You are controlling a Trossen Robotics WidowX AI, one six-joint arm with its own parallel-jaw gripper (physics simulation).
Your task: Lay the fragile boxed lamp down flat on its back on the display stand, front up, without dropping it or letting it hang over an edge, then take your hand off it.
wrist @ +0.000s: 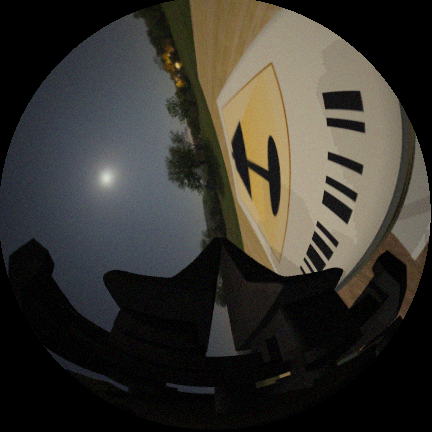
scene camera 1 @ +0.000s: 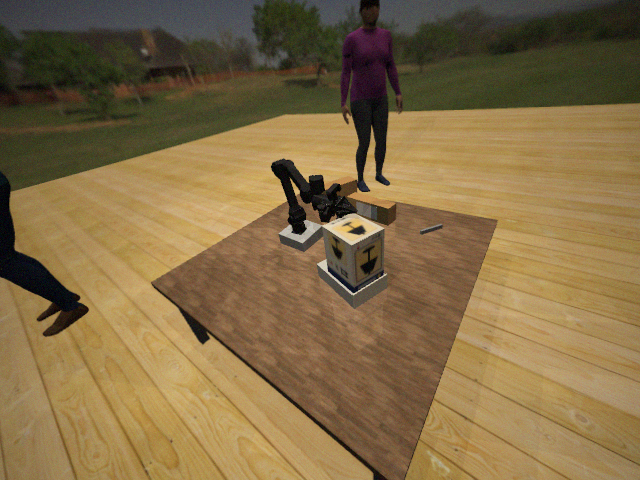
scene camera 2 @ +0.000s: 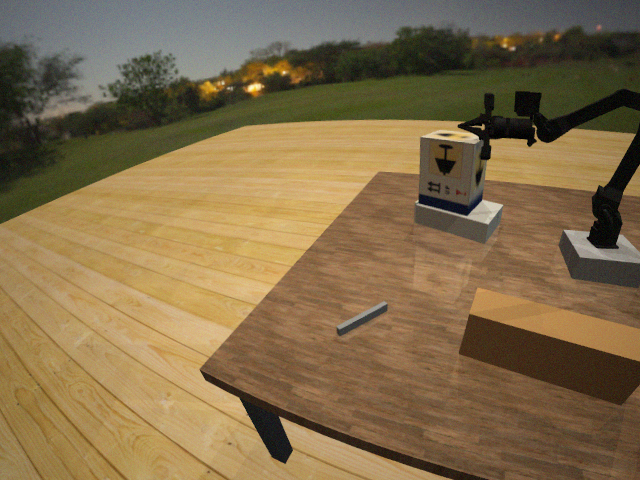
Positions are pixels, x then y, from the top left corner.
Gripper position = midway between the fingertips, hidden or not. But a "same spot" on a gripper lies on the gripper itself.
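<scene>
Views of the gripper come from scene camera 1, the wrist view and scene camera 2 (457,126). On the gripper, (scene camera 1: 338,212) and (wrist: 300,317) are the same spot.
</scene>
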